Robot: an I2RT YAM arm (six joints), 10 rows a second.
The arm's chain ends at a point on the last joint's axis. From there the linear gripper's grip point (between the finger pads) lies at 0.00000 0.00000 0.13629 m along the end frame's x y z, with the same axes.
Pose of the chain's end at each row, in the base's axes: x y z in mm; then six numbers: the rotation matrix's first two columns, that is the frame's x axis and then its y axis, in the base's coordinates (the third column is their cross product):
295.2 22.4 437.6 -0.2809 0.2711 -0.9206 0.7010 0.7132 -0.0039
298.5 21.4 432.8 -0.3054 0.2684 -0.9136 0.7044 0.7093 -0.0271
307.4 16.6 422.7 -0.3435 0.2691 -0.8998 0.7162 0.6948 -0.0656
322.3 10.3 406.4 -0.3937 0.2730 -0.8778 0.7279 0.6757 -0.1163
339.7 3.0 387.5 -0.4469 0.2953 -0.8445 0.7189 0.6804 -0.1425
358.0 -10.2 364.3 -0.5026 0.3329 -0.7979 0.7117 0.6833 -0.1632
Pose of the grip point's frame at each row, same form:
384.5 -65.7 384.4 -0.2809 0.2711 -0.9206 0.7010 0.7132 -0.0039
385.8 -67.4 377.5 -0.3054 0.2684 -0.9136 0.7044 0.7093 -0.0271
390.2 -74.3 363.9 -0.3435 0.2691 -0.8998 0.7162 0.6948 -0.0656
398.8 -83.0 343.1 -0.3937 0.2730 -0.8778 0.7279 0.6757 -0.1163
412.3 -88.4 317.1 -0.4469 0.2953 -0.8445 0.7189 0.6804 -0.1425
424.9 -98.8 285.2 -0.5026 0.3329 -0.7979 0.7117 0.6833 -0.1632

